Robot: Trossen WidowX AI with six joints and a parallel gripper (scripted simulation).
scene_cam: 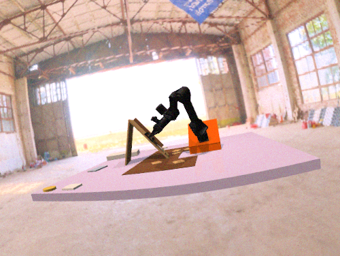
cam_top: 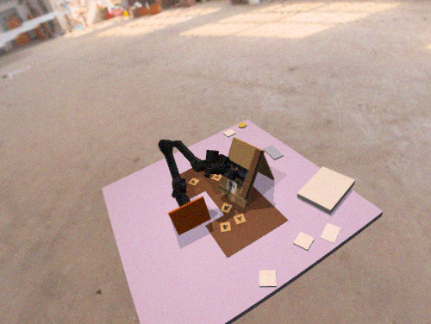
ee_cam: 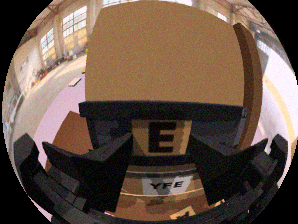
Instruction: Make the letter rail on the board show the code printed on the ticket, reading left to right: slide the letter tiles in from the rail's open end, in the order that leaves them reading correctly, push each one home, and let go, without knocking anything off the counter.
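Right now my gripper tip is 50 mm past the white ticket, 30 mm to the left of it and 80 mm above it. The rest, counted from my gripper tip: cream slab 380 mm ahead, 370 mm to the right, 140 mm below; brown mat 150 mm behind, 10 mm to the right, 150 mm below; grey plate 380 mm ahead, 120 mm to the left, 150 mm below.
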